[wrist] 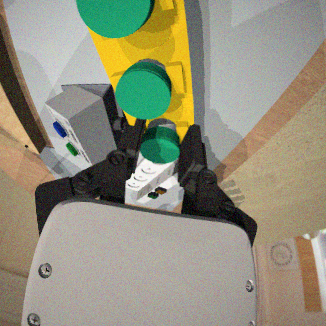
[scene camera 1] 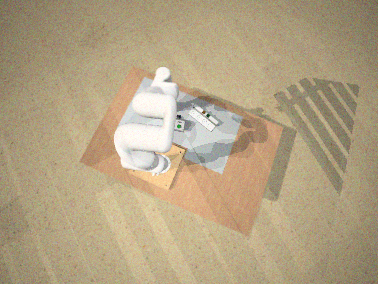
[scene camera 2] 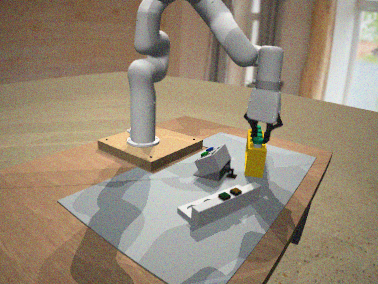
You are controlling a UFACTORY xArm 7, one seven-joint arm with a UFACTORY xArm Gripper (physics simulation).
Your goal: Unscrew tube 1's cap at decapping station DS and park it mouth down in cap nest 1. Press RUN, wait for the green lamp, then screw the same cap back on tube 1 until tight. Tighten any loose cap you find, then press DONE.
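Seen in the pictures: gripper, fingertip midpoint: (wrist: 164, 130) (scene camera 2: 259, 141); arm's base at its link origin: (scene camera 2: 143, 141).
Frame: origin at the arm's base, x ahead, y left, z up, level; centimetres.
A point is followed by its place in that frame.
Note:
A yellow rack (scene camera 2: 255, 165) {z 0.8, x 42.4, y 10.5 cm} (wrist: 172, 47) {z 6.2, x 39.2, y 20.5 cm} holds tubes with green caps in a row. The gripper (scene camera 2: 260, 140) {z 7.6, x 40.7, y 14.7 cm} (wrist: 168, 128) {z 7.6, x 40.7, y 14.7 cm} is at the rack's end, its black fingers drawn in on both sides of the end green cap (wrist: 160, 145) {z 8.9, x 40.7, y 14.1 cm}; it looks shut on that cap. Two more green caps, the middle one (wrist: 143, 95) {z 8.8, x 38.4, y 18.0 cm} and a farther one (wrist: 115, 12) {z 8.8, x 36.2, y 21.9 cm}, stand along the rack. A white strip with round nests (scene camera 1: 202, 120) {z -2.3, x 42.3, y -11.5 cm} (scene camera 2: 220, 206) {z 0.2, x 47.0, y -16.2 cm} (wrist: 150, 186) {z -0.1, x 45.1, y -12.4 cm} lies apart from the rack. Tube numbers are unreadable. The arm hides the rack and fingers in scene camera 1.
A grey box (scene camera 1: 179, 125) {z 4.0, x 29.3, y 1.1 cm} (scene camera 2: 214, 159) {z 3.7, x 33.9, y -0.9 cm} (wrist: 82, 125) {z 3.9, x 31.5, y 8.3 cm} with blue and green buttons stands beside the rack, with a small black part at its side. The grey mat (scene camera 1: 212, 162) {z -3.3, x 17.3, y -31.9 cm} (scene camera 2: 145, 220) {z -3.3, x 35.0, y -29.3 cm} lies on the wooden table (scene camera 1: 240, 200) {z -3.6, x 2.0, y -61.5 cm}. The arm's base stands on a wooden block (scene camera 2: 175, 150) {z 0.0, x 14.7, y 2.6 cm}.

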